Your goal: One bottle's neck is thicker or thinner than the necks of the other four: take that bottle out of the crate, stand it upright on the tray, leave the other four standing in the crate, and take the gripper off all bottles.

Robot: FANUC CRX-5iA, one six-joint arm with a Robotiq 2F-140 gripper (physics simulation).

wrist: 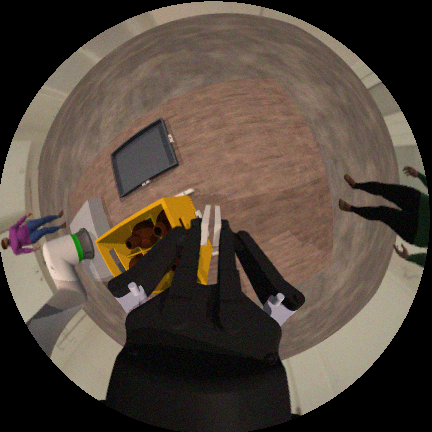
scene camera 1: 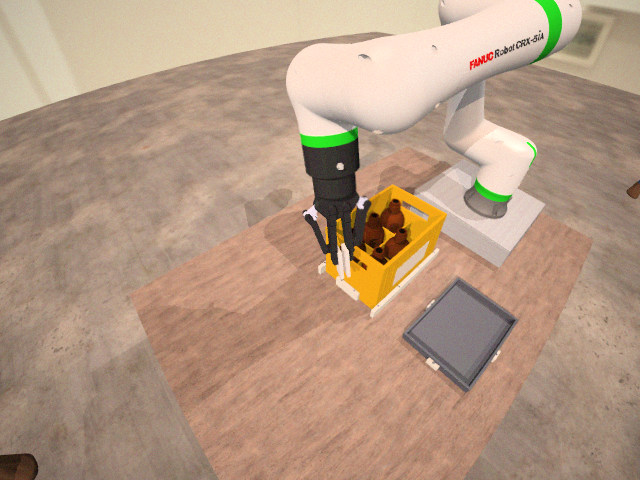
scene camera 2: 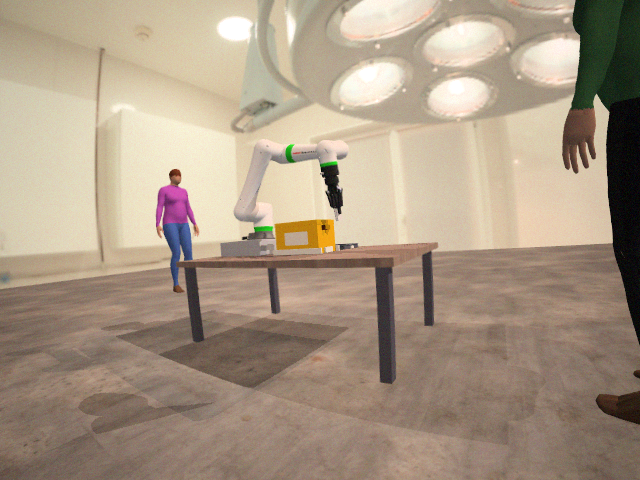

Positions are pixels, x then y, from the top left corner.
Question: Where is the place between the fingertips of my gripper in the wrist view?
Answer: At 211, 213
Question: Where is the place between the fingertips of my gripper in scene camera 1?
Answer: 343, 273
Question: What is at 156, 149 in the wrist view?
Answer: A dark grey tray.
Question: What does my gripper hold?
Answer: Nothing.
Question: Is my gripper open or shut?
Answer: Shut.
